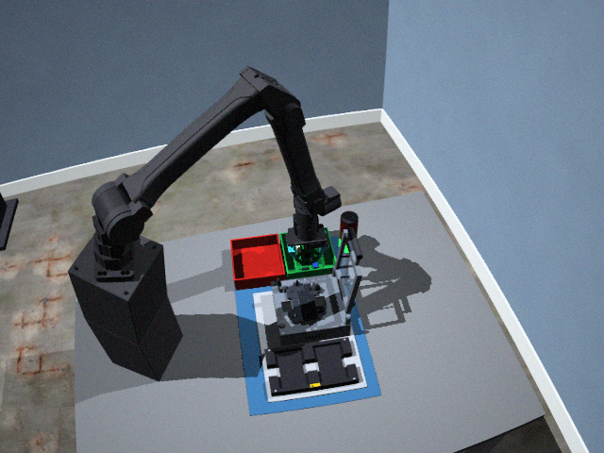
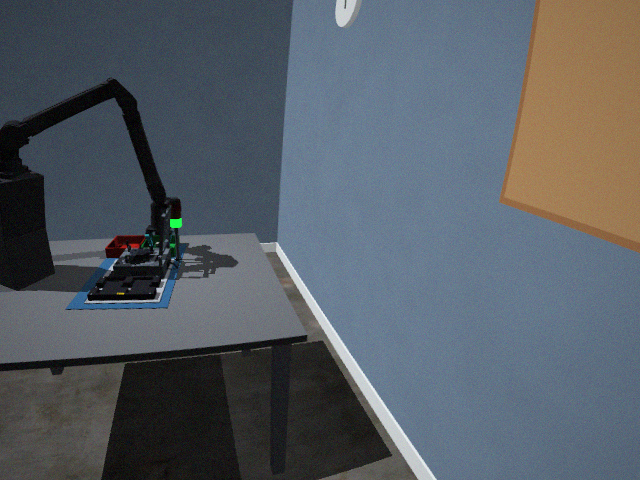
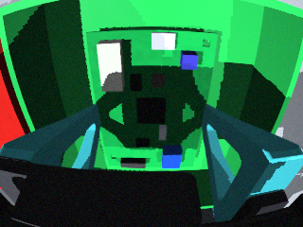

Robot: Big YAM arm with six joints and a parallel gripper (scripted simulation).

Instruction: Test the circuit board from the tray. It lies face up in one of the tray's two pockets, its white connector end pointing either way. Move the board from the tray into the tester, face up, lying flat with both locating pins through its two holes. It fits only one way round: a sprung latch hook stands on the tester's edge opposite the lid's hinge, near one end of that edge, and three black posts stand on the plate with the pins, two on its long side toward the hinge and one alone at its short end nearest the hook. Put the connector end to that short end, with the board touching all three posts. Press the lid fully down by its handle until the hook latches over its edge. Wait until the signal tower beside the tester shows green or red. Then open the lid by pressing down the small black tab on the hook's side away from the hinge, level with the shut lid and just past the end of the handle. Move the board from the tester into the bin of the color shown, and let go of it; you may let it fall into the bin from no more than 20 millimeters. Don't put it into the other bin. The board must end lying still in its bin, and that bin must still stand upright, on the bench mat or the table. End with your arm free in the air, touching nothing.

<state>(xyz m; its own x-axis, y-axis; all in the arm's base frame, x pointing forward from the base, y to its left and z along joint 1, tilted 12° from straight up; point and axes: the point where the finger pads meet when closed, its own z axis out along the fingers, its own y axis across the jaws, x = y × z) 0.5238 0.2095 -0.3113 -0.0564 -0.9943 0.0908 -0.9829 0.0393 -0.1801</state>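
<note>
Now: the green bin 1 cm below my hand. The rest, counted from my hand: red bin 15 cm behind, 1 cm to the left, 1 cm below; then green circuit board right at my hand; then black latch hook 11 cm behind, 13 cm to the right, 7 cm above.
</note>
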